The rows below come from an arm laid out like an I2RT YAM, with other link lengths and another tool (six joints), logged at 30 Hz.
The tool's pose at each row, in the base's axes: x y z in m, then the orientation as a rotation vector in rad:
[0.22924 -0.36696 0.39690 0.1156 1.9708 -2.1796]
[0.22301 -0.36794 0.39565 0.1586 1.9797 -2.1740]
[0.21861 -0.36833 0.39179 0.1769 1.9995 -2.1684]
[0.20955 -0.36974 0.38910 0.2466 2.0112 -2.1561]
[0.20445 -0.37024 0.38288 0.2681 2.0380 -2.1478]
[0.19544 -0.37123 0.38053 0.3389 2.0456 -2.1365]
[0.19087 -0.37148 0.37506 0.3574 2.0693 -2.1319]
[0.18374 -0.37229 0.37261 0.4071 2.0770 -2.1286]
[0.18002 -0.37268 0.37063 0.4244 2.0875 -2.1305]
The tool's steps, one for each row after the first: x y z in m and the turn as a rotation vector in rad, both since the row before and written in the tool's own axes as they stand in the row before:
[0.00642 0.00006 0.00036 -0.0039 0.0246 0.0169]
[0.00513 0.00284 -0.00023 -0.0106 0.0170 0.0008]
[0.00949 0.00076 0.00083 -0.0067 0.0380 0.0292]
[0.00647 0.00480 0.00005 -0.0144 0.0216 -0.0009]
[0.00931 0.00013 0.00100 -0.0045 0.0380 0.0296]
[0.00588 0.00402 0.00028 -0.0107 0.0203 -0.0034]
[0.00747 0.00046 0.00123 -0.0016 0.0302 0.0160]
[0.00408 0.00085 0.00072 -0.0018 0.0157 -0.0006]

